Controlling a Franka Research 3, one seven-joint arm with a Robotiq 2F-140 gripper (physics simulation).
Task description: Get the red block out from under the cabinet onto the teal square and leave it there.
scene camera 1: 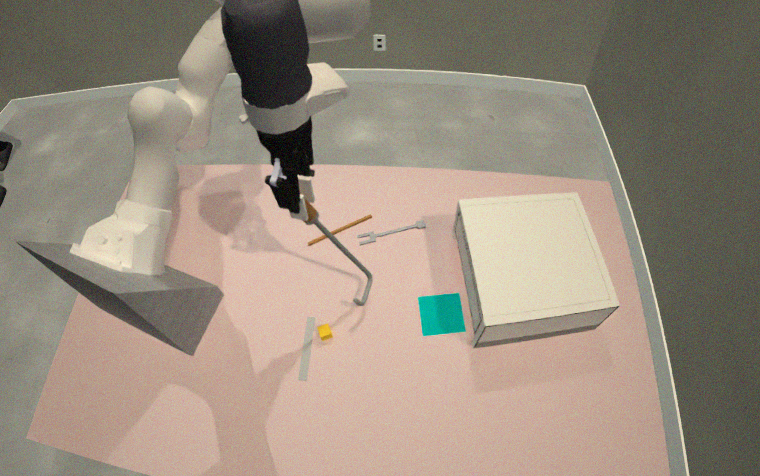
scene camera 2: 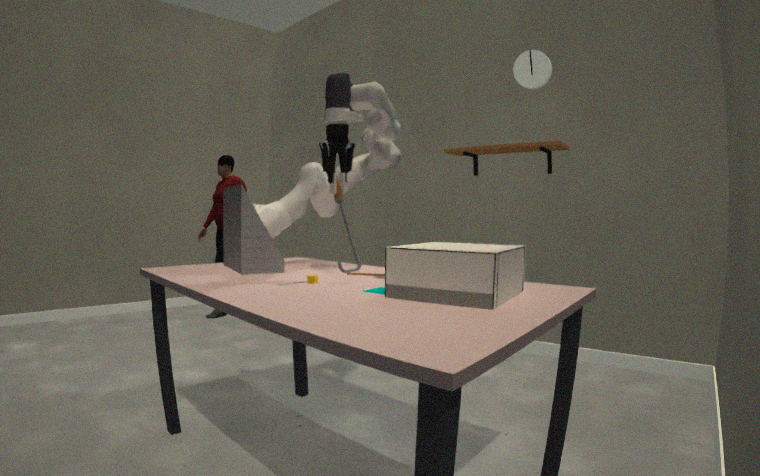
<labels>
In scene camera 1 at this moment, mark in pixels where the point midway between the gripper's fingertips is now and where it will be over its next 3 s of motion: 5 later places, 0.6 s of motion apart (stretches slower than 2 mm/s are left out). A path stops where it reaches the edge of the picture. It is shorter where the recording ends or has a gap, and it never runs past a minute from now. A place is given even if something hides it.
My gripper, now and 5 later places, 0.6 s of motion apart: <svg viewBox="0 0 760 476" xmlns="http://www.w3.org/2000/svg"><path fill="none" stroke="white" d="M303 208L303 214L304 228L307 230L320 242L324 249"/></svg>
</labels>
